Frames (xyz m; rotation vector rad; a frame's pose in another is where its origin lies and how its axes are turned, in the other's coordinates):
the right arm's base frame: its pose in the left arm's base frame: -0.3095 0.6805 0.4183 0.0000 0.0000 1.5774
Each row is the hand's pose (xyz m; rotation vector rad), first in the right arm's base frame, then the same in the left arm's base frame.
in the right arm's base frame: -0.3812 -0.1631 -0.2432 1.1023 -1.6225 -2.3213
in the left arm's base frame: -0.1439 0.3004 0.1751 1.4826 -0.2780 -1.1730
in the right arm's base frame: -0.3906 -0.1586 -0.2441 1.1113 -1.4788 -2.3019
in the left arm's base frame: -0.1483 0.2910 0.1742 1.4222 -0.1970 -1.1054
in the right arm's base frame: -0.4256 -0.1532 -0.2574 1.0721 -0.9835 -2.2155
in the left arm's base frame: -0.1535 0.2559 0.1609 1.1638 0.0540 -0.8730
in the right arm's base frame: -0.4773 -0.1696 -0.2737 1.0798 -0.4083 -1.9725
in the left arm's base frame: -0.1368 0.2043 0.1446 0.8811 0.4011 -0.5454
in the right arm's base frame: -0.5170 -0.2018 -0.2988 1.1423 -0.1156 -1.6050
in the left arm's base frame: -0.1043 0.1648 0.1195 0.7843 0.6444 -0.1819
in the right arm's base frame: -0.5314 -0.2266 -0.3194 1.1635 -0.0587 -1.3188
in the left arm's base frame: -0.0794 0.1506 0.0989 0.7923 0.7210 0.0946
